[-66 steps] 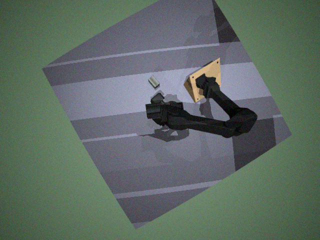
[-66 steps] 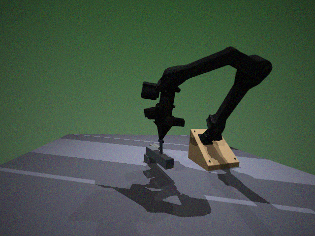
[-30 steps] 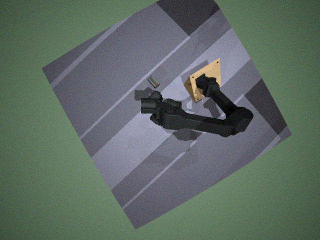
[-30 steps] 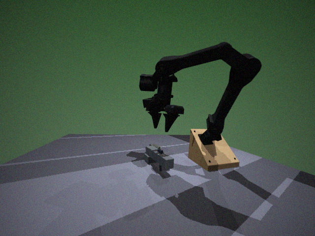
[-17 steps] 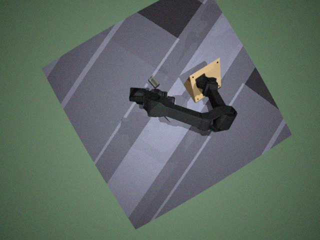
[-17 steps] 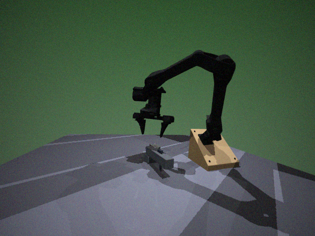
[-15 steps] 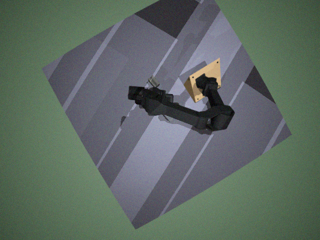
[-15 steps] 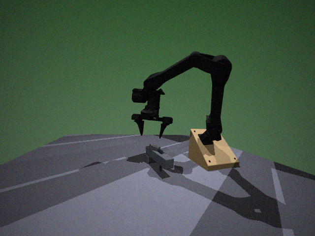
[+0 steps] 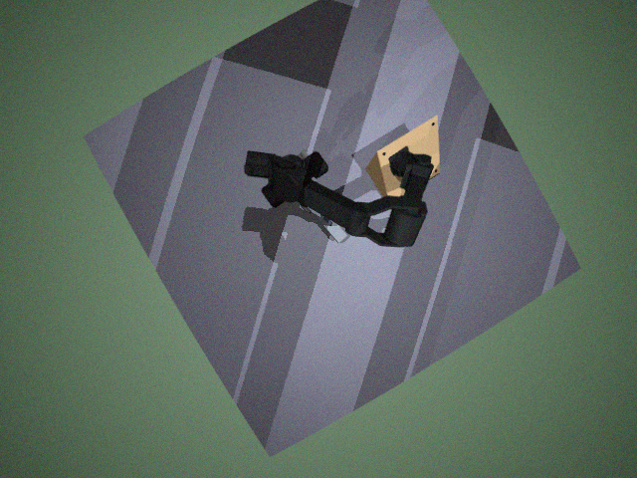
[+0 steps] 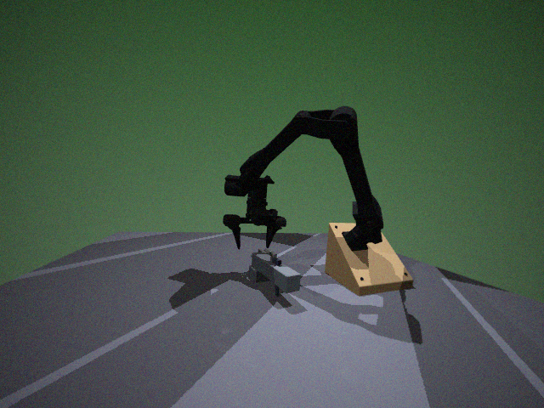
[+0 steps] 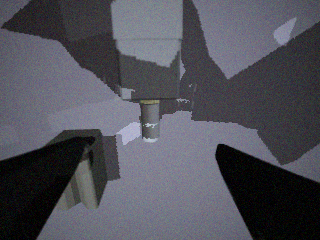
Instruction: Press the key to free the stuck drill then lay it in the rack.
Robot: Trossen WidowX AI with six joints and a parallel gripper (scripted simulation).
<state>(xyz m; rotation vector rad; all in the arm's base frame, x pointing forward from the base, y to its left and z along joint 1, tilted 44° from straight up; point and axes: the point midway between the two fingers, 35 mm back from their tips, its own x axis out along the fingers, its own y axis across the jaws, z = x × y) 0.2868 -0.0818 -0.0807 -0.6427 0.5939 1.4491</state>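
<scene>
Now: the drill 10 mm behind my gripper tip, 60 mm to the left of it and 20 mm below it. From my gripper tip the other things lie so: dark key: 20 mm behind, 140 mm to the left, 20 mm below; grey-olive block: 70 mm behind, 60 mm to the right, 50 mm below; dark block: 10 mm behind, 120 mm to the left, 20 mm below.
</scene>
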